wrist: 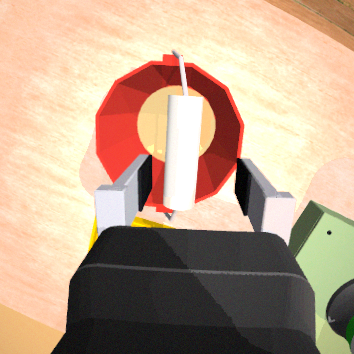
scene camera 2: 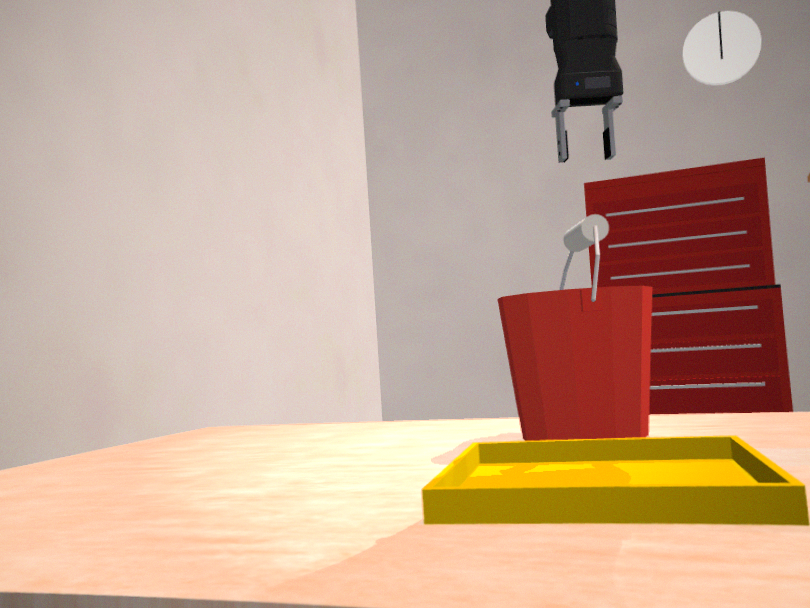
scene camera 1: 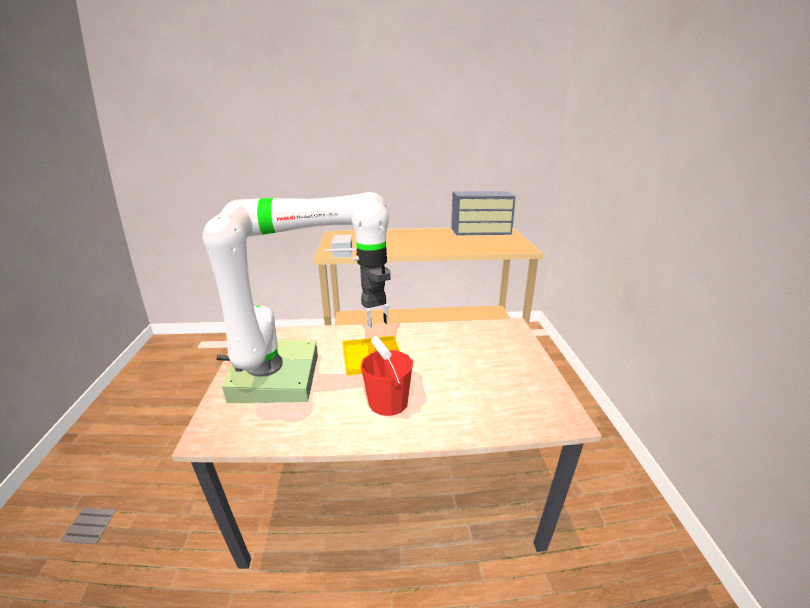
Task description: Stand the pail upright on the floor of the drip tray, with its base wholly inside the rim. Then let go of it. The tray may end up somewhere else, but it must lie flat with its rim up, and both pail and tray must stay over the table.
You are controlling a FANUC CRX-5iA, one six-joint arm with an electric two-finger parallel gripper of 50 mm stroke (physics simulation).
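Places are measured from the arm's base along level axes (x back, y right, z up), in millimetres.
Pixels of known places: gripper, fingertip midpoint: point(wrist: 193, 173) point(scene camera 2: 586, 159) point(scene camera 1: 377, 324); arm's base, link origin: point(scene camera 1: 264, 364).
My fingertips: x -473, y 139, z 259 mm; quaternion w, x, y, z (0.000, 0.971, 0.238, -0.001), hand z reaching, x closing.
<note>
For each thing: its top centre in the pictures, then the offset to it from my fingertips. Level surfaces: height alone.
- white grip, top centre: point(wrist: 180, 155) point(scene camera 2: 584, 221) point(scene camera 1: 380, 343) dx -6, dy -12, dz -78 mm
- yellow drip tray, top centre: point(scene camera 2: 599, 458) point(wrist: 140, 274) point(scene camera 1: 371, 352) dx +60, dy -334, dz -317 mm
- table, surface height: dz -341 mm
A red pail point(scene camera 1: 386, 391) point(scene camera 2: 582, 366) point(wrist: 117, 132) stands upright on the table, beside the yellow drip tray. Its bail is raised, with a white grip point(scene camera 1: 381, 347) point(scene camera 2: 585, 232) point(wrist: 183, 150) above the rim. The yellow drip tray point(scene camera 1: 350, 366) point(scene camera 2: 608, 505) point(wrist: 145, 222) lies flat with its rim up; in the wrist view my gripper hides most of it. My gripper point(scene camera 1: 377, 323) point(scene camera 2: 586, 158) point(wrist: 193, 173) is open and empty, pointing down, above the height of the white grip. In the wrist view the grip shows between the fingers, nearer the left one.
The table point(scene camera 1: 490, 405) point(scene camera 2: 228, 497) carries the arm's green base block point(scene camera 1: 268, 391) point(wrist: 320, 245) at its left. Behind it stands an orange bench point(scene camera 1: 431, 245) with a drawer box point(scene camera 1: 483, 213) and a small grey box point(scene camera 1: 341, 245). A red drawer cabinet point(scene camera 2: 713, 327) stands in the background.
</note>
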